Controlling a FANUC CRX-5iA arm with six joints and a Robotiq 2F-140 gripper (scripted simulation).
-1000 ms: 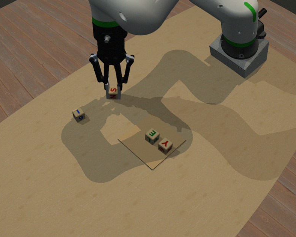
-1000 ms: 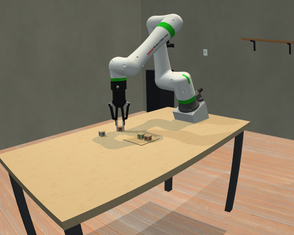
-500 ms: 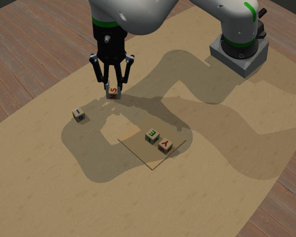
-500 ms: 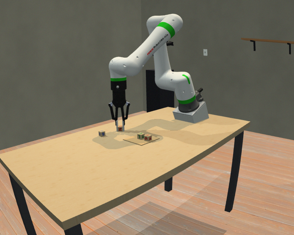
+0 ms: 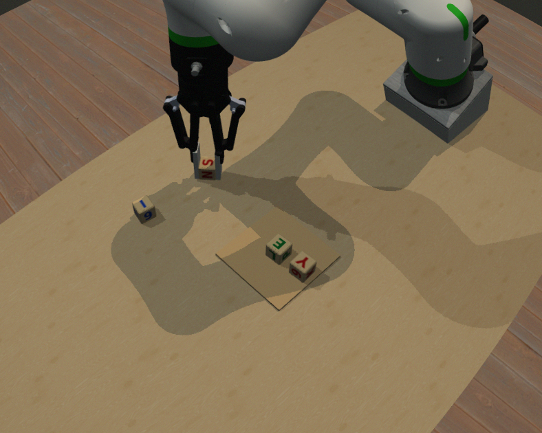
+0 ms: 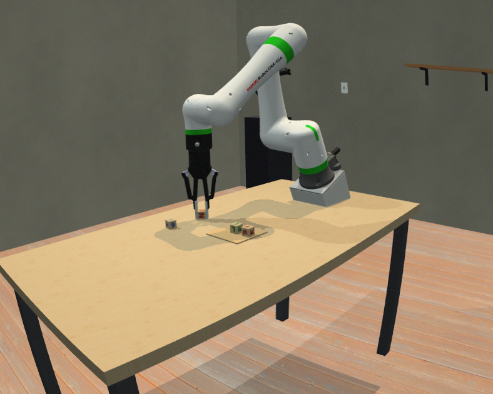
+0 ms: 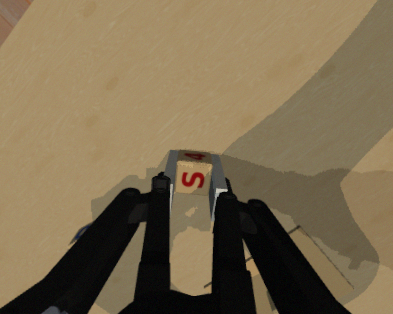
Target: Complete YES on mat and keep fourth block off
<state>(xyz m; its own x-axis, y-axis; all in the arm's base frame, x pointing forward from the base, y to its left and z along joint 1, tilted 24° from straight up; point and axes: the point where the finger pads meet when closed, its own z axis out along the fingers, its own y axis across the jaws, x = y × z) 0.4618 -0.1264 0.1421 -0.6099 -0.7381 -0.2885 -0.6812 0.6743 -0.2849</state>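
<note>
The E block is 21 cm to the left of my hand, 2 cm below it and 1 cm ahead of it. From my hand the other things lie so: S block: 2 cm below; mat: 21 cm to the left, 4 cm below, 1 cm ahead; Y block: 25 cm to the left, 2 cm below.
</note>
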